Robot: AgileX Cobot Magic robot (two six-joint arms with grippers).
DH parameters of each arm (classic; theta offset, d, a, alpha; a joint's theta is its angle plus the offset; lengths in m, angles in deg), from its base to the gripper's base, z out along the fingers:
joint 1: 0 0.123 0 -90
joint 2: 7.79 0 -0.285 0
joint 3: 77.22 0 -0.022 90
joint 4: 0 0.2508 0 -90
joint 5: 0 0 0.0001 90
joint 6: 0 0.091 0 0
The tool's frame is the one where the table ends.
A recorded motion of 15 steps. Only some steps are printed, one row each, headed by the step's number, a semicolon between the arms.
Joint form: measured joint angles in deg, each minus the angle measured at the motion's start. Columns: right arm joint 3, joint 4, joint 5, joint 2, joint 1, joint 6; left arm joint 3, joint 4, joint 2, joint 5, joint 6, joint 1.
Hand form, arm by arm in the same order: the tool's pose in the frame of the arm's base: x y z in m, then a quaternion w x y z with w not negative. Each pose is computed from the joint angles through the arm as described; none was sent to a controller.
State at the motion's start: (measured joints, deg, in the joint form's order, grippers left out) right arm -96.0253 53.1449 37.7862 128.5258 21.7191 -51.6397; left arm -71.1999 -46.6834 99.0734 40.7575 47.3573 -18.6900
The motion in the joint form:
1: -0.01 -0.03 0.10 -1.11 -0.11 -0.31; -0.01 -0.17 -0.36 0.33 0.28 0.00
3: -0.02 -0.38 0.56 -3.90 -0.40 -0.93; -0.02 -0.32 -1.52 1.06 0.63 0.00
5: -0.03 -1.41 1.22 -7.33 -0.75 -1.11; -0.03 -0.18 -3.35 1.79 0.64 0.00
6: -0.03 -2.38 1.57 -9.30 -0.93 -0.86; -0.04 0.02 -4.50 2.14 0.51 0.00
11: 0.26 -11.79 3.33 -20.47 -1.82 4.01; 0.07 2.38 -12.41 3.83 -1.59 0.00
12: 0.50 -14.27 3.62 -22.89 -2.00 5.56; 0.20 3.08 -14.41 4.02 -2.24 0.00
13: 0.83 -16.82 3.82 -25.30 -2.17 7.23; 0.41 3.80 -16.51 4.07 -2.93 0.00
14: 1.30 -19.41 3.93 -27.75 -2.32 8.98; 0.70 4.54 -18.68 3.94 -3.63 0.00
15: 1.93 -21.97 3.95 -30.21 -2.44 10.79; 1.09 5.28 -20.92 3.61 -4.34 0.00
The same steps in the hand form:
1: 0.4354 0.2206 0.1700 0.28277 -0.29554 0.86784 0.28205; 0.3352 -0.1595 0.2565 0.28355 0.29441 0.87477 -0.26020
3: 0.4332 0.2174 0.1933 0.30398 -0.30558 0.85765 0.28045; 0.3316 -0.1591 0.2638 0.28876 0.30028 0.87018 -0.26313
5: 0.4288 0.2125 0.2211 0.32730 -0.31725 0.84627 0.27580; 0.3261 -0.1578 0.2750 0.29828 0.30616 0.86438 -0.26484
6: 0.4255 0.2094 0.2366 0.33955 -0.32336 0.84059 0.27119; 0.3226 -0.1567 0.2820 0.30461 0.30907 0.86108 -0.26502
11: 0.3984 0.1863 0.3161 0.39708 -0.34789 0.81954 0.22285; 0.2964 -0.1474 0.3260 0.34774 0.32161 0.84183 -0.25878
12: 0.3909 0.1803 0.3312 0.40773 -0.34956 0.81713 0.20943; 0.2892 -0.1445 0.3360 0.35911 0.32306 0.83741 -0.25575
13: 0.3830 0.1740 0.3454 0.41819 -0.34959 0.81531 0.19540; 0.2814 -0.1413 0.3459 0.37152 0.32363 0.83284 -0.25221
14: 0.3744 0.1675 0.3589 0.42859 -0.34822 0.81382 0.18098; 0.2733 -0.1378 0.3555 0.38511 0.32331 0.82804 -0.24800
15: 0.3654 0.1611 0.3712 0.43866 -0.34539 0.81268 0.16682; 0.2648 -0.1341 0.3647 0.39988 0.32190 0.82298 -0.24328

